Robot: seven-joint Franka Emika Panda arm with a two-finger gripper.
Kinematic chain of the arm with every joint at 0, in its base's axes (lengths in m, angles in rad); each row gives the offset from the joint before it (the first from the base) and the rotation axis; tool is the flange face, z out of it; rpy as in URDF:
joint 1: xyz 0 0 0.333 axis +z
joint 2: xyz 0 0 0 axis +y
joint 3: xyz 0 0 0.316 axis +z
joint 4: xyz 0.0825 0 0 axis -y
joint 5: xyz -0.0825 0 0.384 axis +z
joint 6: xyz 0 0 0 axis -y
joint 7: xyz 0.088 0 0 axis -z
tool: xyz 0 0 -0.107 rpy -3.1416 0 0
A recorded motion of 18 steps. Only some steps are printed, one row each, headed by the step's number.
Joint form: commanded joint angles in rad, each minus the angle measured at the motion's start. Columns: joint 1, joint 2, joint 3, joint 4, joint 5, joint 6, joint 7.
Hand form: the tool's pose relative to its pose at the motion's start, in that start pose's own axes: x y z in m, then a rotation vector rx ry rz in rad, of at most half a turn. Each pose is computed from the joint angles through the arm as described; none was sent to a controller.
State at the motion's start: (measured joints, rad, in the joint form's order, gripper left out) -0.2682 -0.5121 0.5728 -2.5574 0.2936 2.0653 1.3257
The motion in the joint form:
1: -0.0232 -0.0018 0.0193 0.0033 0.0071 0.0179 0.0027
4: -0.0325 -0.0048 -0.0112 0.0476 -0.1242 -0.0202 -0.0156
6: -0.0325 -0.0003 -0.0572 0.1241 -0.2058 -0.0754 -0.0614
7: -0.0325 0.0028 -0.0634 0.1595 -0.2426 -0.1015 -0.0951
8: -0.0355 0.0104 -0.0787 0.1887 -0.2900 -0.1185 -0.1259
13: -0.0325 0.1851 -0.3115 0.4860 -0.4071 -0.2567 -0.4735
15: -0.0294 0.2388 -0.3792 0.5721 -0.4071 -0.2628 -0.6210
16: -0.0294 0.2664 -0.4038 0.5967 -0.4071 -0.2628 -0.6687
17: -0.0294 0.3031 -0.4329 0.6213 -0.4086 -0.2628 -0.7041
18: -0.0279 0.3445 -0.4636 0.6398 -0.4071 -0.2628 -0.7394
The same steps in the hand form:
1: 0.0017 -0.0031 -0.0015 0.0180 0.0072 0.0118
4: 0.0188 -0.0060 -0.0227 0.0037 0.1052 -0.0405
6: 0.0352 -0.0122 -0.0568 0.0084 0.1561 -0.0900
7: 0.0374 -0.0153 -0.0709 0.0034 0.1860 -0.1350
8: 0.0466 -0.0173 -0.0825 -0.0045 0.2203 -0.1681
13: 0.1690 -0.0339 -0.1591 -0.0245 0.1914 -0.3497
15: 0.2079 -0.0363 -0.1776 0.0004 0.1818 -0.4364
16: 0.2241 -0.0378 -0.1768 0.0001 0.1717 -0.4613
17: 0.2439 -0.0396 -0.1711 -0.0062 0.1556 -0.4703
18: 0.2640 -0.0415 -0.1594 -0.0184 0.1303 -0.4788

